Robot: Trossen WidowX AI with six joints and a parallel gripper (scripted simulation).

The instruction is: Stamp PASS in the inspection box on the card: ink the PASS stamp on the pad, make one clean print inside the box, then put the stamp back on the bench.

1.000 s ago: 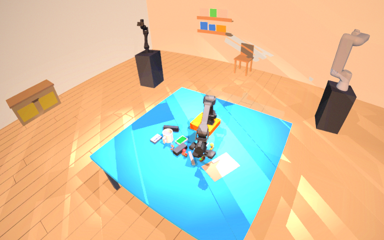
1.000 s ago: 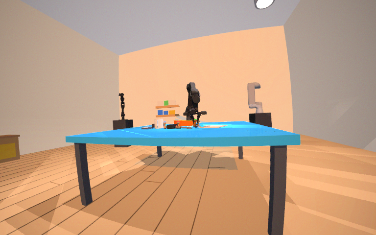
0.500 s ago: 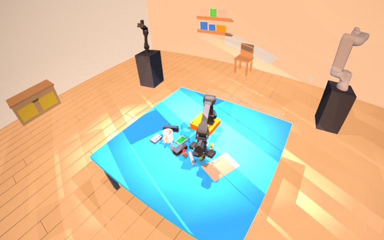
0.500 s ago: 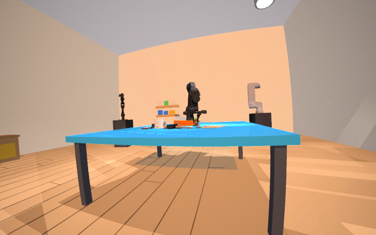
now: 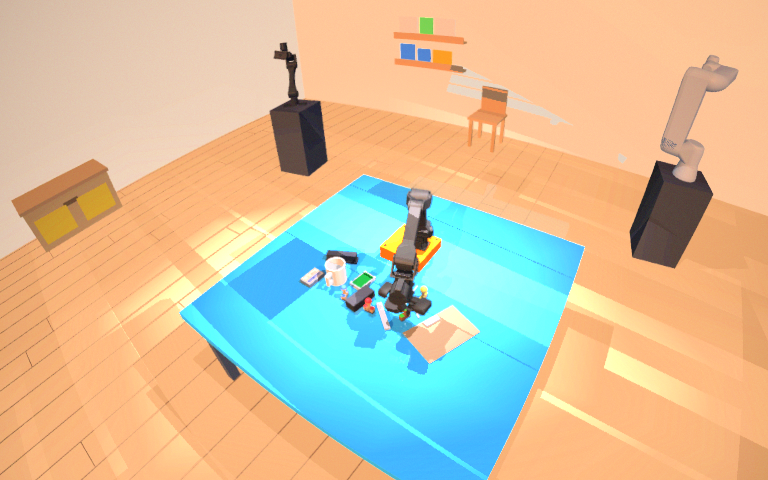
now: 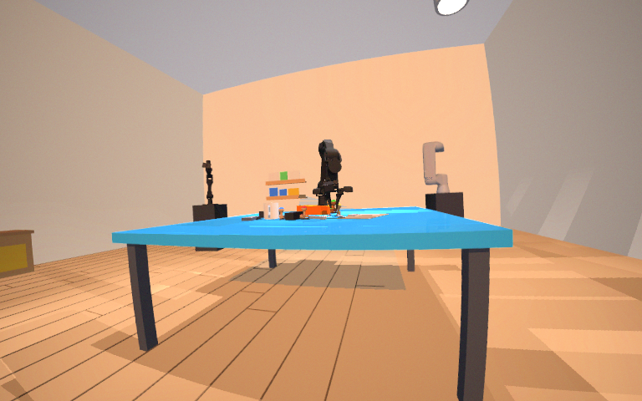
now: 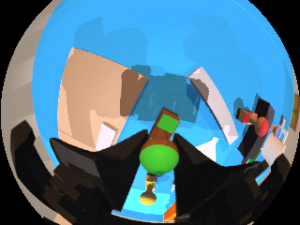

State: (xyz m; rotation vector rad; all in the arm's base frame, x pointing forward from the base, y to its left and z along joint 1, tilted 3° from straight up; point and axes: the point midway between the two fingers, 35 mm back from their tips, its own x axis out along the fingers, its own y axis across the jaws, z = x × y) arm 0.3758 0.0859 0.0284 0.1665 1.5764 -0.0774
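Now: the green ink pad 24 cm to the right of my gripper tip, 12 cm behind it and 4 cm below it. Also, from my gripper tip: green-knobbed stamp (right at my gripper tip); yellow-knobbed stamp (13 cm behind, 2 cm to the left, 2 cm below); red-knobbed stamp (14 cm to the right, 2 cm below).
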